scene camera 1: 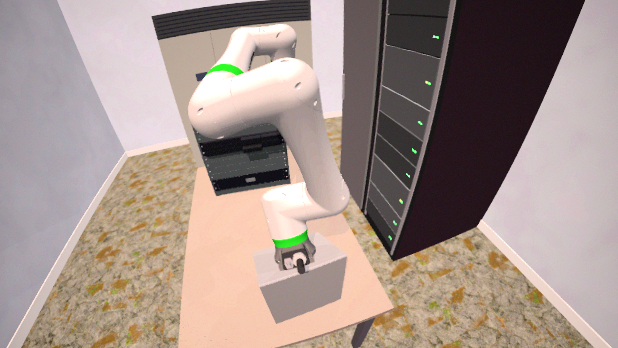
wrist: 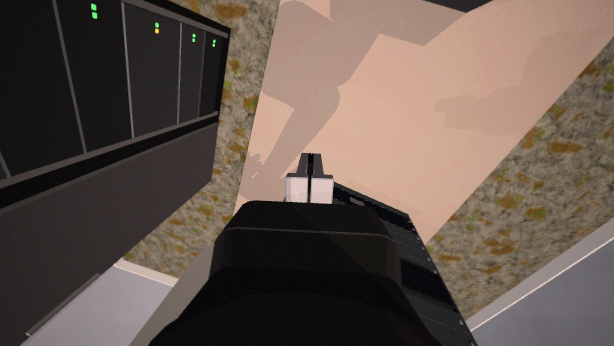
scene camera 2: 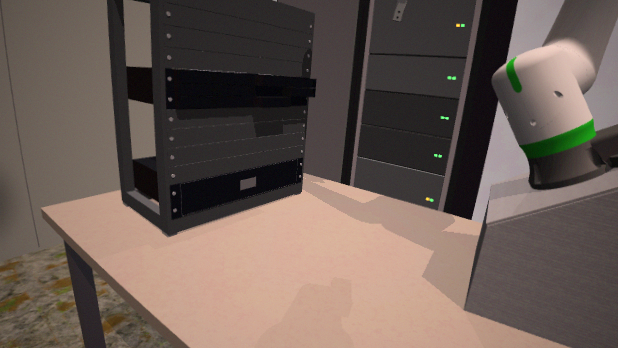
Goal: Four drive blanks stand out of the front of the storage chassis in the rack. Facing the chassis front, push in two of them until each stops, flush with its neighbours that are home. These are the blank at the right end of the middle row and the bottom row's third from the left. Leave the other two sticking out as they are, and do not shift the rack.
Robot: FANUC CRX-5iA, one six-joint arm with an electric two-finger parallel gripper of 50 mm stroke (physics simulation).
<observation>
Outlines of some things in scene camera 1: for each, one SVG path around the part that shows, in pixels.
A rack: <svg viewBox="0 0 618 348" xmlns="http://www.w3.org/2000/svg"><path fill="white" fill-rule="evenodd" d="M275 125L263 123L251 126L221 139L207 138L198 133L192 126L216 196L291 184L287 144Z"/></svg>
</observation>
